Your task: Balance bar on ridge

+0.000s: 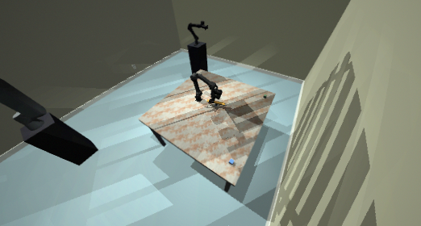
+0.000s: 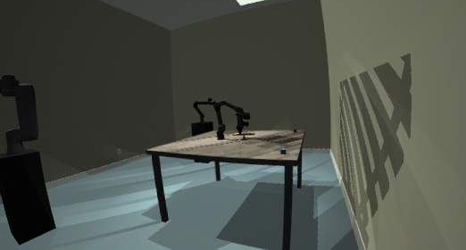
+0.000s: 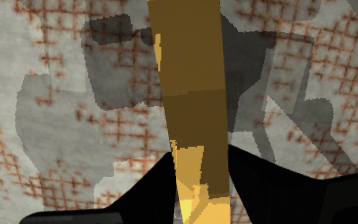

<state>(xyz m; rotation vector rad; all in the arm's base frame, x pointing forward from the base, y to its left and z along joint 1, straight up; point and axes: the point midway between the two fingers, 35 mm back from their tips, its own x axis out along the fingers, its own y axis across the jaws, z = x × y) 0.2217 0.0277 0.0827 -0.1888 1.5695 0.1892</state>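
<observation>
The long yellow bar is 3 cm ahead of my gripper tip and 1 cm to the left of it. Also, from my gripper tip: small green cube 52 cm ahead, 47 cm to the left, 3 cm below; small blue cube 52 cm ahead, 53 cm to the right, 3 cm below.
</observation>
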